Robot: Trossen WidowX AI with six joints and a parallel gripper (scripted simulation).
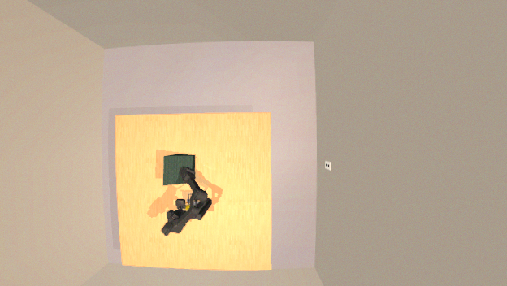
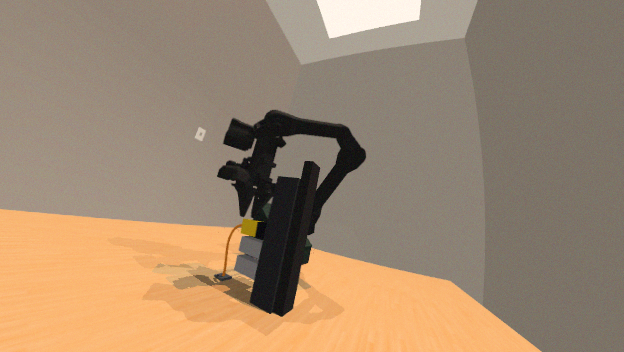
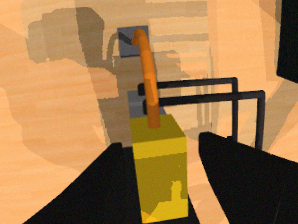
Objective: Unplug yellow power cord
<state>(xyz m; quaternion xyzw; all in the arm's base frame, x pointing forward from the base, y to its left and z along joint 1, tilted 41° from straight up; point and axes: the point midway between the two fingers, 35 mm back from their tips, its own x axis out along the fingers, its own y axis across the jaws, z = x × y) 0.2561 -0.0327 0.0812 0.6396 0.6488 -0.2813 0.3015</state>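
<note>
Right now my gripper tip is 4 cm to the right of the yellow plug, 1 cm past it and 1 cm above it. From my gripper tip the other things lie so: black power strip (12 cm to the left, 3 cm below); then dark anchor block (15 cm below, 3 cm to the right).
</note>
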